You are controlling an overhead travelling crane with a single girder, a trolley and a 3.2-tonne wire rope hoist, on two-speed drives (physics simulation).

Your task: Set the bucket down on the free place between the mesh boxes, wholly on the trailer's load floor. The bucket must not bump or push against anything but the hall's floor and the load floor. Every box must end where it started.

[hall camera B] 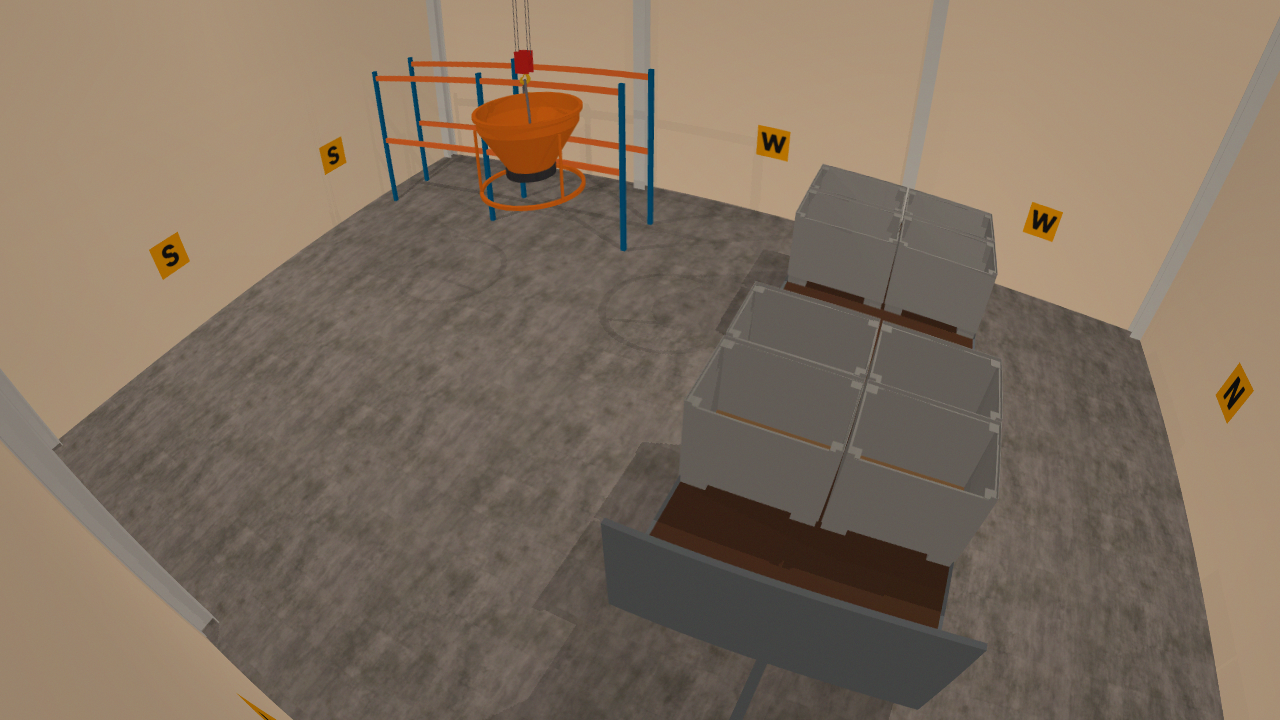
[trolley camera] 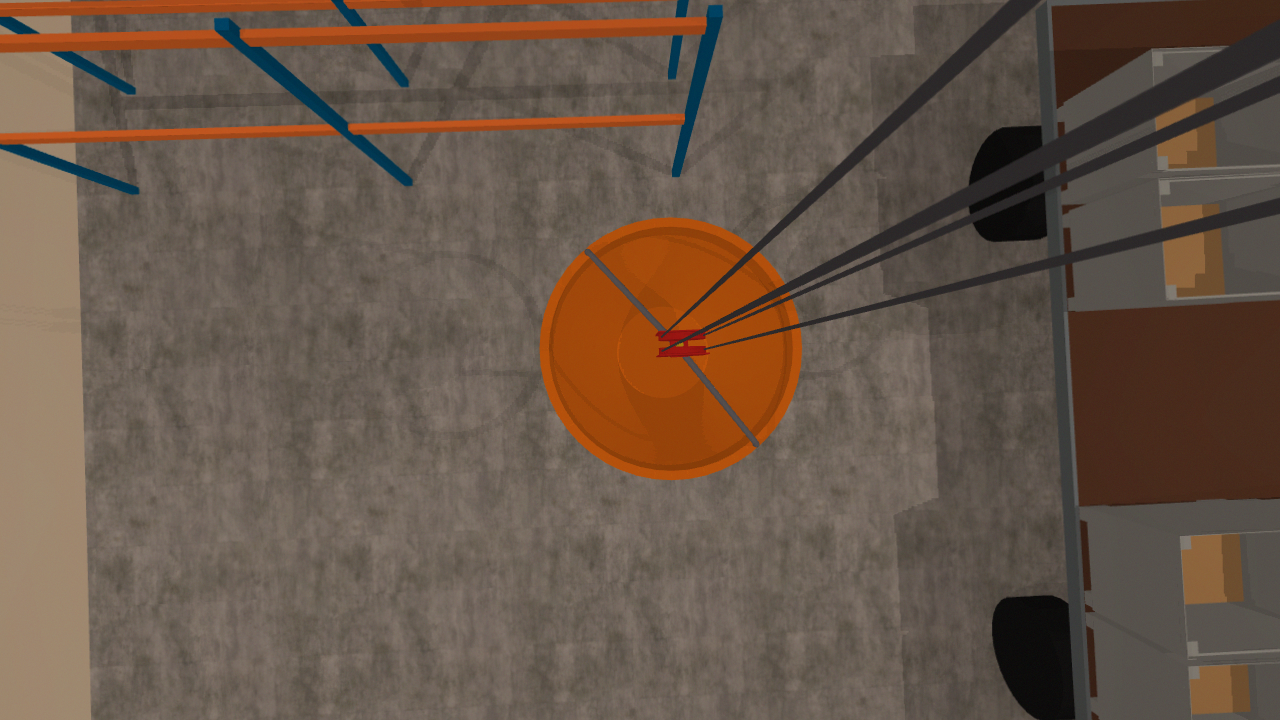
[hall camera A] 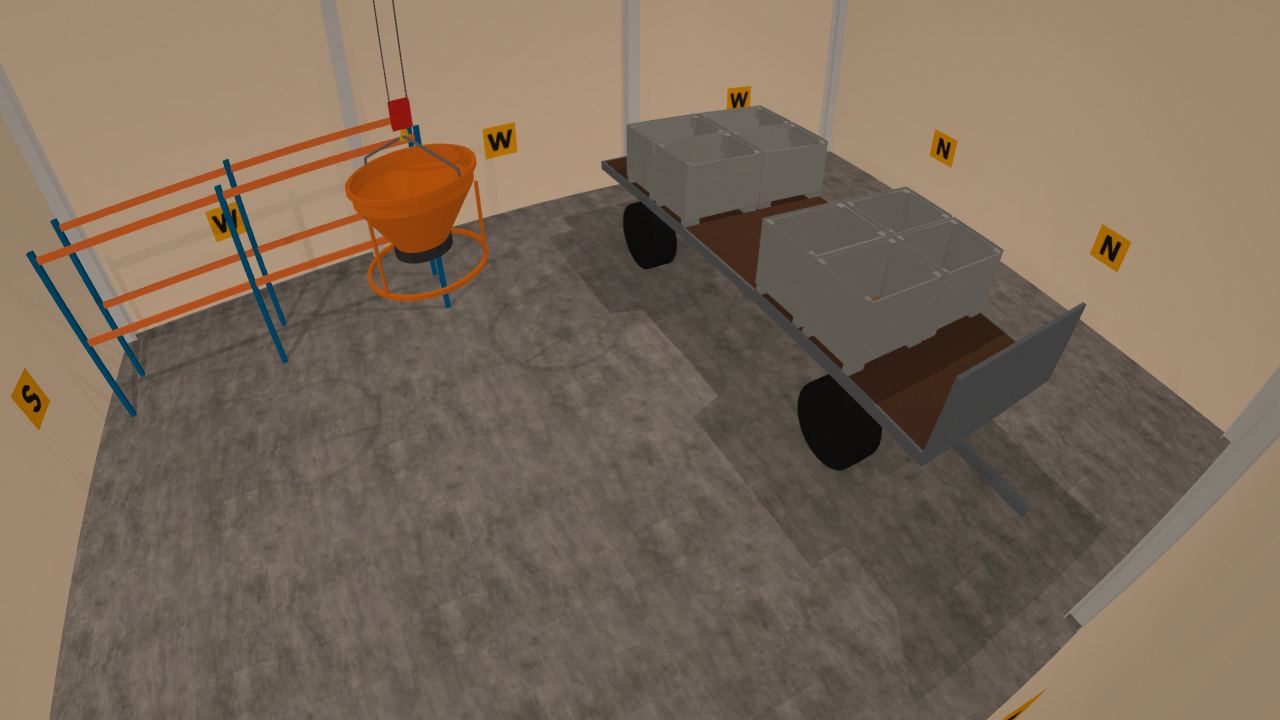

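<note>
The orange bucket (hall camera A: 411, 214) (hall camera B: 529, 147) (trolley camera: 608, 394) hangs upright in the air, its ring foot well above the hall floor. My gripper, the hook under the red block (hall camera A: 404, 136) (hall camera B: 524, 78) (trolley camera: 682, 343), is shut on the bucket's grey bail. The trailer's brown load floor (hall camera A: 742, 241) (hall camera B: 921, 601) (trolley camera: 1172, 402) lies to the right of the bucket in the trolley view. A far group of grey boxes (hall camera A: 723, 185) (hall camera B: 841, 250) (trolley camera: 1109, 259) and a near group (hall camera A: 841, 313) (hall camera B: 760, 456) (trolley camera: 1132, 573) stand on it with a bare brown gap between them.
A blue and orange rack (hall camera A: 249, 268) (hall camera B: 622, 170) (trolley camera: 537, 30) stands close to the bucket, towards the W wall. The trailer's grey side edge (trolley camera: 1063, 358) and black wheels (hall camera A: 839, 425) (trolley camera: 1015, 183) face the bucket. A grey headboard (hall camera A: 1011, 385) (hall camera B: 787, 617) rises at the trailer's near end.
</note>
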